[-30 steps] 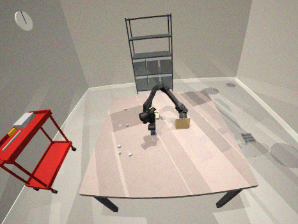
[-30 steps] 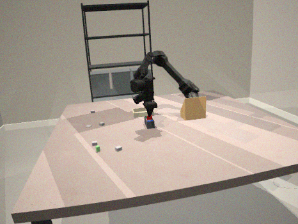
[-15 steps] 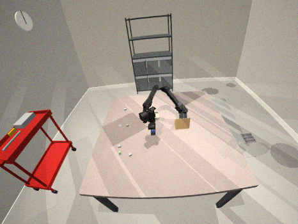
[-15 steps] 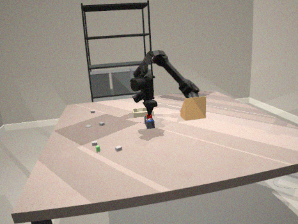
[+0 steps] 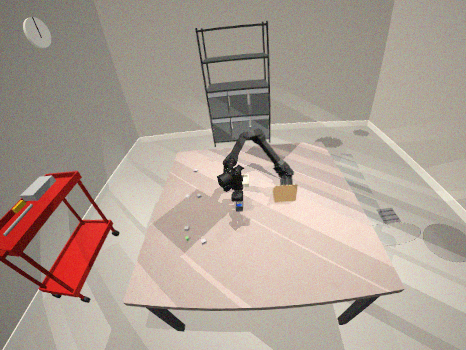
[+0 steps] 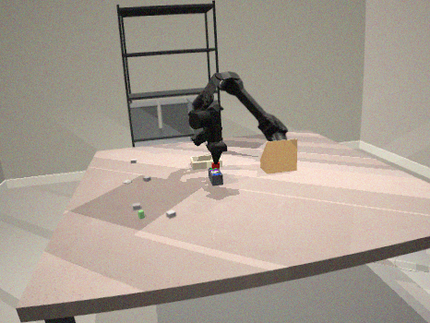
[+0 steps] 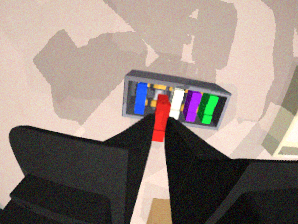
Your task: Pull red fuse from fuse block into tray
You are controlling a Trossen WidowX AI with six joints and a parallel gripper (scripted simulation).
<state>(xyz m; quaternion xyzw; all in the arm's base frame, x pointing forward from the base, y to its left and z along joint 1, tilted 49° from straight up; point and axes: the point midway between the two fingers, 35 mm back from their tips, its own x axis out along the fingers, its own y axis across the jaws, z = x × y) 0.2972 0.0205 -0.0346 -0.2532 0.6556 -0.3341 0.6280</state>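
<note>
Now: gripper tip 230 mm to the left of the beige tray, 70 mm above it and 10 mm past it. From my gripper tip the other things lie so: red fuse: 10 mm below.
</note>
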